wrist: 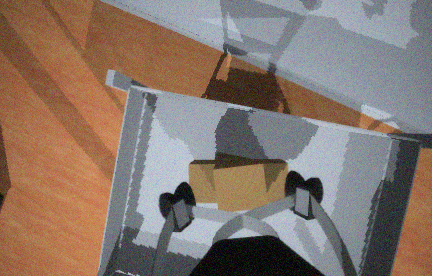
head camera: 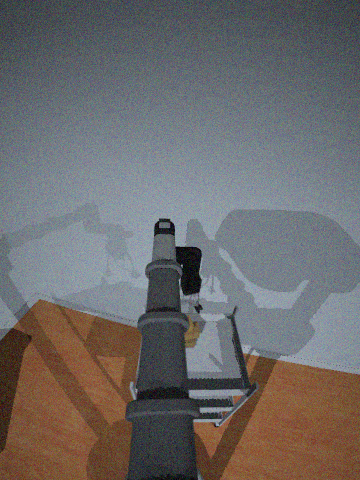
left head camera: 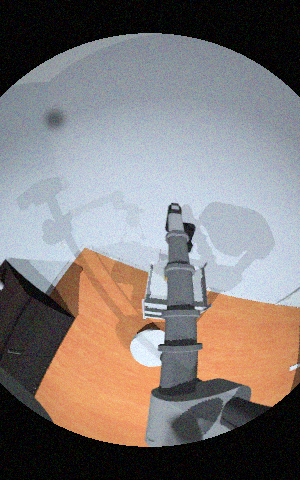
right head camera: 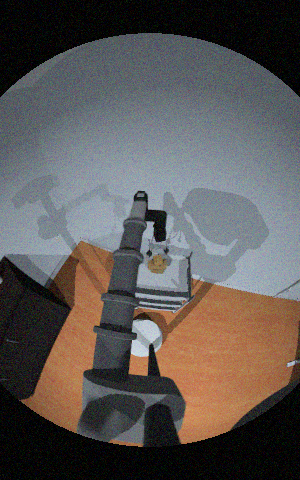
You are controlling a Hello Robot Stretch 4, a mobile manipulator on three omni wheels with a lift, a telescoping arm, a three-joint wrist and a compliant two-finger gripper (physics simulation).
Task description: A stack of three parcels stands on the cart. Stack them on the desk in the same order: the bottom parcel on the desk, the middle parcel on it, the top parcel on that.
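Pixels of known places: gripper, fingertip midpoint: (wrist: 239, 192) (head camera: 185, 314) (right head camera: 157, 253); robot's base, origin of the base link: (left head camera: 150, 346) (right head camera: 142, 336).
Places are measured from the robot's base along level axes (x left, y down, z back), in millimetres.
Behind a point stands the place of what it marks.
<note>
The tan parcels (head camera: 191, 334) (right head camera: 157, 264) @[x -95, y -748, z -521 mm] (wrist: 240, 187) @[x -91, y -788, z -550 mm] stand on the pale top of the cart (head camera: 220, 384) @[x -229, y -635, z -351 mm] (right head camera: 189, 275) @[x -332, y -685, z -476 mm] (wrist: 121, 130) @[x 89, y -703, z -589 mm]. In the wrist view a narrower parcel lies slightly turned across a wider one; the separate layers are hard to tell. In the head view the arm partly hides them. My gripper (right head camera: 158, 252) @[x -88, y -829, z -554 mm] (wrist: 239, 192) @[x -88, y -829, z -554 mm] is open, its dark fingertips wide apart above the cart. In the wrist view the right fingertip overlaps the wider parcel's right edge and the left fingertip is left of the stack. No parcel is seen held. I cannot identify the desk for certain.
A dark cabinet-like piece (left head camera: 37, 320) @[x 934, y -607, z 25 mm] (right head camera: 35, 325) @[x 980, y -489, z 176 mm] stands at the left. A round white object (left head camera: 145, 347) @[x 56, y -187, z 3 mm] (right head camera: 147, 337) @[x -61, y -187, z -7 mm] is on the orange floor on the near side of the cart. A pale wall rises behind the cart. The cart has raised side rims.
</note>
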